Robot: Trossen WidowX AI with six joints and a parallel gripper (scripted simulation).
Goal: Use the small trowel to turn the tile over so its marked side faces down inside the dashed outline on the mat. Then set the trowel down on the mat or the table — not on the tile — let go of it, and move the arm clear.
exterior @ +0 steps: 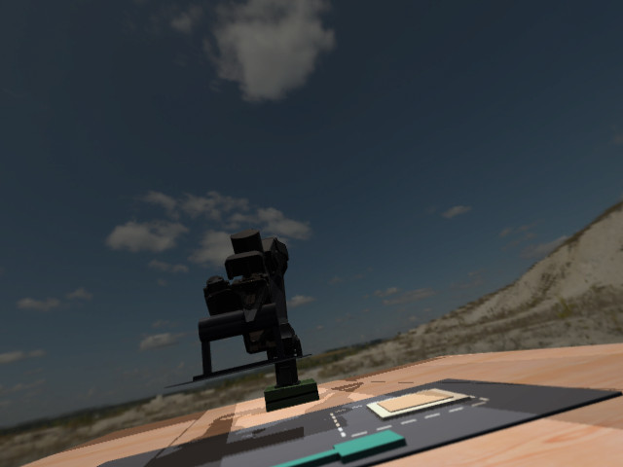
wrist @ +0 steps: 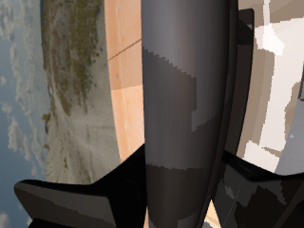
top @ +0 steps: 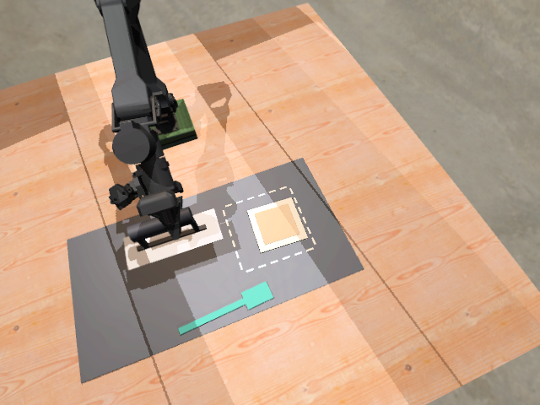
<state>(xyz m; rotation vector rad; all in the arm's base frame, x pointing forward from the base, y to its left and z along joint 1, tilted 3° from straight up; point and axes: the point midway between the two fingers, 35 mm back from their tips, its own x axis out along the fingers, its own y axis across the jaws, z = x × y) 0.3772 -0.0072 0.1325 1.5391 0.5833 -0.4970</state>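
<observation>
Now: gripper tip 130 mm short of the flat teal tool, 70 mm to the right of it and 140 mm above it. From my gripper tip the other things lie so: tile (30 mm behind, 210 mm to the left, 140 mm below); then grey mat (10 mm behind, 30 mm to the left, 160 mm below).
</observation>
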